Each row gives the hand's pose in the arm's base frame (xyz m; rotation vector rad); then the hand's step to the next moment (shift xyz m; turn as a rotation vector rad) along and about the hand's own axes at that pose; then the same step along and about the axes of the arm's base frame.
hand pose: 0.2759 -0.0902 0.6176 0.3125 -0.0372 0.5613
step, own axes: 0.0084 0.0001 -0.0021 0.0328 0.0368 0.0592
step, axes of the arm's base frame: 0.0070 0.0051 -0.0010 0.0113 0.0286 0.0706
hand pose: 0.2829 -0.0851 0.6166 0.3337 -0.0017 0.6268
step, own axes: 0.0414 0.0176 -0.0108 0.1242 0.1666 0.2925
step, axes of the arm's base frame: 0.0224 0.0405 -0.0006 0.0338 0.1080 0.3405
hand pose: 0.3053 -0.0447 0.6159 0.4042 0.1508 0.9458
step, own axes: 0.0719 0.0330 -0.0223 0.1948 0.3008 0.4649
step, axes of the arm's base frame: 0.0101 0.0815 -0.0036 0.0249 0.1882 0.5555
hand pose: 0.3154 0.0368 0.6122 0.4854 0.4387 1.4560
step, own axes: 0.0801 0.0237 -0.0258 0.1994 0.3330 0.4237
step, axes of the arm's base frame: -0.0284 0.0823 -0.0073 -0.0244 0.1963 0.5395
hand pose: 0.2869 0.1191 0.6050 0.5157 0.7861 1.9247
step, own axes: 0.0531 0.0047 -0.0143 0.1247 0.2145 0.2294
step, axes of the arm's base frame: -0.0361 0.0414 -0.0054 -0.0419 0.1098 0.3168
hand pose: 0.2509 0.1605 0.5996 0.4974 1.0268 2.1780
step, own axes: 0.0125 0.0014 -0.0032 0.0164 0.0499 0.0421
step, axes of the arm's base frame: -0.0112 0.0065 -0.0002 -0.0074 0.0107 0.0660
